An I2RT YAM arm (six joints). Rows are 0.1 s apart.
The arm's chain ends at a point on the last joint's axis. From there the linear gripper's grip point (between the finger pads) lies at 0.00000 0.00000 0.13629 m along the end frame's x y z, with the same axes.
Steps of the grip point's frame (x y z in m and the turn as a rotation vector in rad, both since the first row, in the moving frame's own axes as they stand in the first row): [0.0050 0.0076 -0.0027 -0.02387 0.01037 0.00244]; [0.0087 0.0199 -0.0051 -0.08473 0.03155 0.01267]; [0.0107 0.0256 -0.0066 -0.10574 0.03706 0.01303]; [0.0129 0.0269 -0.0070 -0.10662 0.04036 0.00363]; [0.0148 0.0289 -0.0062 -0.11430 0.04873 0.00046]
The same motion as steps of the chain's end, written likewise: [0.0036 0.0043 -0.0027 -0.02387 0.01037 0.00244]; [0.0045 0.0083 -0.0045 -0.08473 0.03155 0.01267]; [0.0058 0.0112 -0.0057 -0.10574 0.03706 0.01303]; [0.0074 0.0124 -0.0061 -0.10662 0.04036 0.00363]; [0.0082 0.0134 -0.0051 -0.11430 0.04873 0.00046]
